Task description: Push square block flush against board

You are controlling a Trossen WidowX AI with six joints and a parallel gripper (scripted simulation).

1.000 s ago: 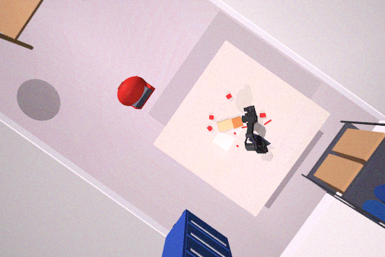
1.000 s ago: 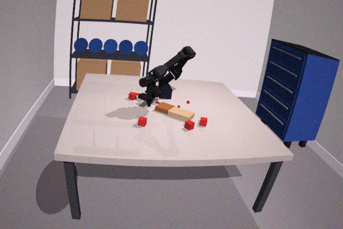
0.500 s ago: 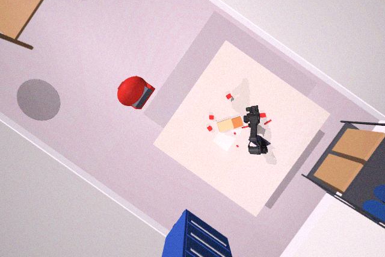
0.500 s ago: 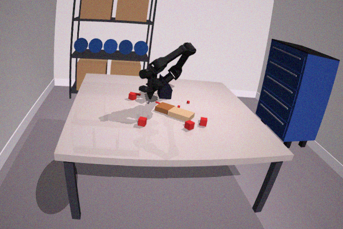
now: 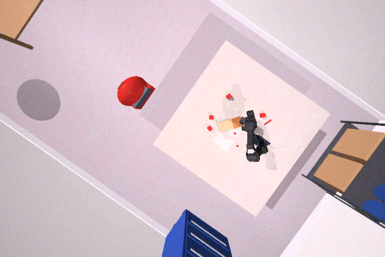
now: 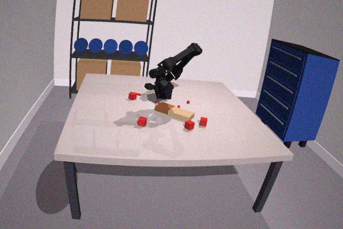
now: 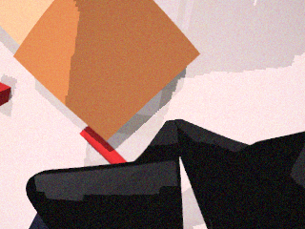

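Now: the orange square block 50 mm to the left of my gripper tip, 50 mm below it and 30 mm ahead of it. Round my gripper tip: pale tan board: 160 mm to the left, 90 mm ahead, 50 mm below.
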